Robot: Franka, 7 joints.
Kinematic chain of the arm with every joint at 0, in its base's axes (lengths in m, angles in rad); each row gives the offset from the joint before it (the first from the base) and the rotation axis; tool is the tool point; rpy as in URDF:
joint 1: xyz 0 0 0.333 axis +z
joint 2: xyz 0 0 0 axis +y
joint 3: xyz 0 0 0.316 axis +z
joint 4: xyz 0.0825 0 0 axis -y
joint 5: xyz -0.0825 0 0.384 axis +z
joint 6: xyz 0 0 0 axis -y
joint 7: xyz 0.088 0 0 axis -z
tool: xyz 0 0 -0.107 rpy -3.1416 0 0
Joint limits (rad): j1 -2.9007..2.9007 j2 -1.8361..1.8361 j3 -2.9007..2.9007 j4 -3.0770..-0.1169 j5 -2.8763..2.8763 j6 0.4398..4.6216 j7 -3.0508..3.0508
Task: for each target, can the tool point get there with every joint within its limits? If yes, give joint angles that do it. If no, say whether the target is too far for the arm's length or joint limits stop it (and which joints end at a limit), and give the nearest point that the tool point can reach.
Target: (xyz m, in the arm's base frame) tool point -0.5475 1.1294 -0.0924
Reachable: no: too far | nearest point -0.3544 0.7311 0.0576 | short by 0.467 m
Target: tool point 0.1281 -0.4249 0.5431
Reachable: yes | joints -2.3228 -0.6796 0.7711 -2.2652 -2.2346 3.0624 -0.6355
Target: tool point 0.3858 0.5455 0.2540
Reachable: yes | joints 1.3799 0.6252 -0.3938 -1.7954 1.3512 2.8092 1.9516
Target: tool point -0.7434 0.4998 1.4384
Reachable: no: too far | nearest point -0.4482 0.3014 0.9995 | short by 0.565 m
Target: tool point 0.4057 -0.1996 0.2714
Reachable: yes | joints 0.7064 1.1320 -1.5842 -2.2997 1.5963 0.7576 0.8094
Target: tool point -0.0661 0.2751 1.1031
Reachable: yes | joints -2.0918 -0.3780 -1.5713 -0.3592 1.3602 1.6954 0.1355
